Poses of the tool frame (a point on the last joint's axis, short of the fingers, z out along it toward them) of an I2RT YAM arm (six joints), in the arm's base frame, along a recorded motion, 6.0 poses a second.
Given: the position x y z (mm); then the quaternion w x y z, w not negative.
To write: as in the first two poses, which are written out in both.
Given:
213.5, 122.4, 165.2, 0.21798, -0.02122, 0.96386, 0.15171
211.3, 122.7, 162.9, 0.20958, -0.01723, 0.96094, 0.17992
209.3, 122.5, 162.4, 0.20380, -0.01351, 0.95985, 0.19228
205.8, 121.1, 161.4, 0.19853, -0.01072, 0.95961, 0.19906
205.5, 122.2, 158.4, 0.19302, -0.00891, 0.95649, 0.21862
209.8, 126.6, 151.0, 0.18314, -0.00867, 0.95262, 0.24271
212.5, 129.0, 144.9, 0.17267, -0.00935, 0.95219, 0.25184
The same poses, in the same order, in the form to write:
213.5, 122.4, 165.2, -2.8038, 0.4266, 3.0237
211.3, 122.7, 162.9, -2.7469, 0.4078, 3.0231
209.3, 122.5, 162.4, -2.7234, 0.3963, 3.0283
205.8, 121.1, 161.4, -2.7114, 0.3863, 3.0338
205.5, 122.2, 158.4, -2.6715, 0.3740, 3.0324
209.8, 126.6, 151.0, -2.6226, 0.3519, 3.0291
212.5, 129.0, 144.9, -2.6060, 0.3301, 3.0306

